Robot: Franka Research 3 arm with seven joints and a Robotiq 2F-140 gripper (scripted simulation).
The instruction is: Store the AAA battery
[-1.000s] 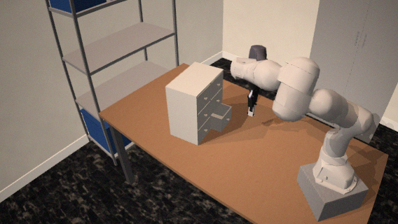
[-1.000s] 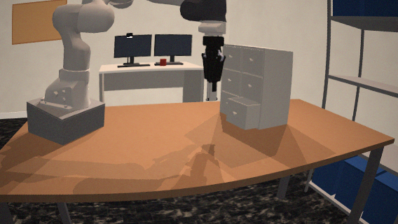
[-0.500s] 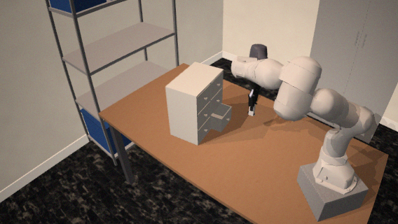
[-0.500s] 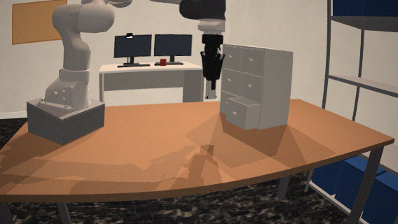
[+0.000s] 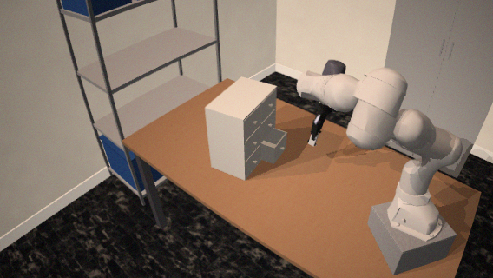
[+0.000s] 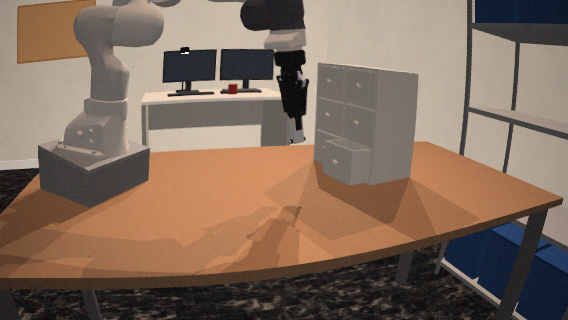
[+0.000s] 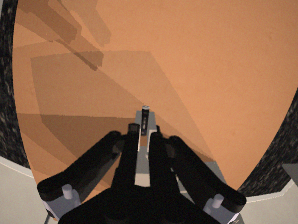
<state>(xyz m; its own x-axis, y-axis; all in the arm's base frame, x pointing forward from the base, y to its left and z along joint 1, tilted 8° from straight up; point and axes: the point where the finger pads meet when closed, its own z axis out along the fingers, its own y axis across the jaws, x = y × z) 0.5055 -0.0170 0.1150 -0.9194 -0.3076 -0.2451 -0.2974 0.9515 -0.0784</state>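
My gripper is now 3 cm above the AAA battery.
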